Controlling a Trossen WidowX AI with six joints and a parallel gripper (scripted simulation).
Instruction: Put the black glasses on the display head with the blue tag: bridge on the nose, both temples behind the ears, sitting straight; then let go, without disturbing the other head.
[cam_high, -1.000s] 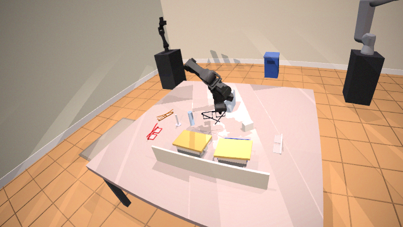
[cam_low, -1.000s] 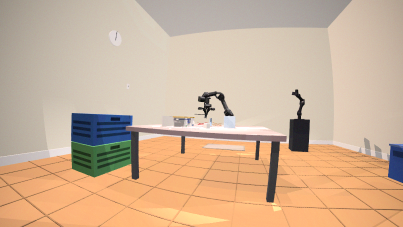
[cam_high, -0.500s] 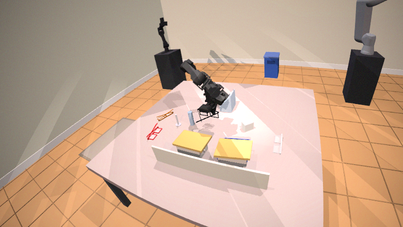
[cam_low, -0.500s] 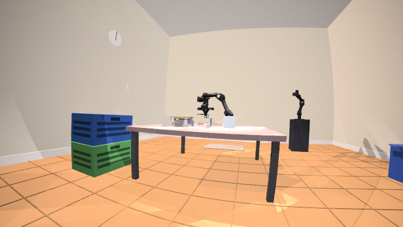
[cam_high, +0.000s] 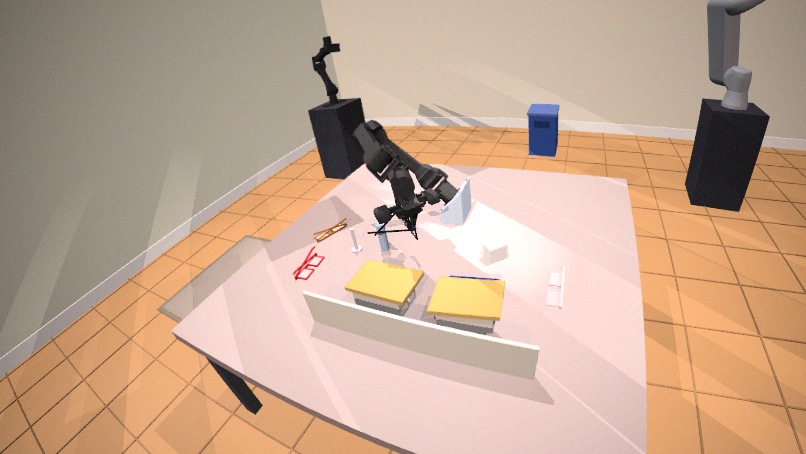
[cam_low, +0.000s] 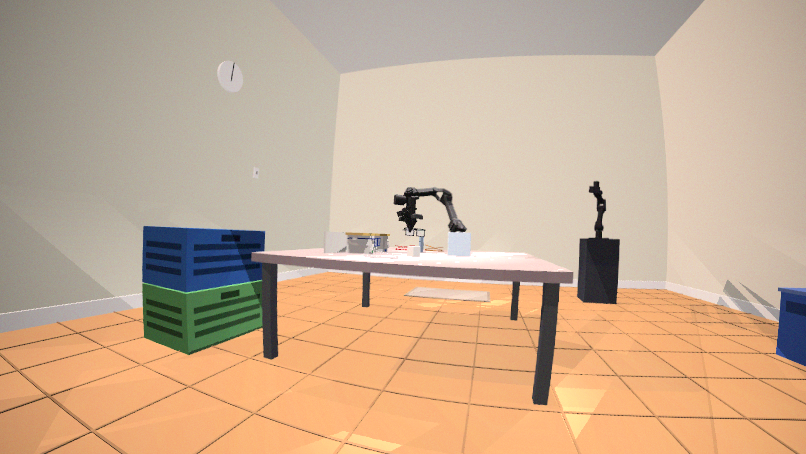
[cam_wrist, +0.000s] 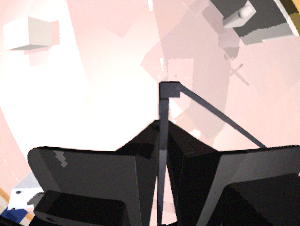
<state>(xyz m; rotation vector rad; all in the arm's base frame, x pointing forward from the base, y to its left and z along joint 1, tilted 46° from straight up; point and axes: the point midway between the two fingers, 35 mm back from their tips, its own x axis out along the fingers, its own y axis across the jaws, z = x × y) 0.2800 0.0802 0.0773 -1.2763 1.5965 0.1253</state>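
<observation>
My gripper tip is now 30 mm past the pale blue cylinder, 140 mm to the left of it and 70 mm above it. From my gripper tip the other things lie so: round stand (10 mm ahead, 240 mm to the right, 100 mm below); then white cube (100 mm behind, 220 mm to the left, 100 mm below); then low white wall (310 mm ahead, 150 mm to the left, 70 mm below).
</observation>
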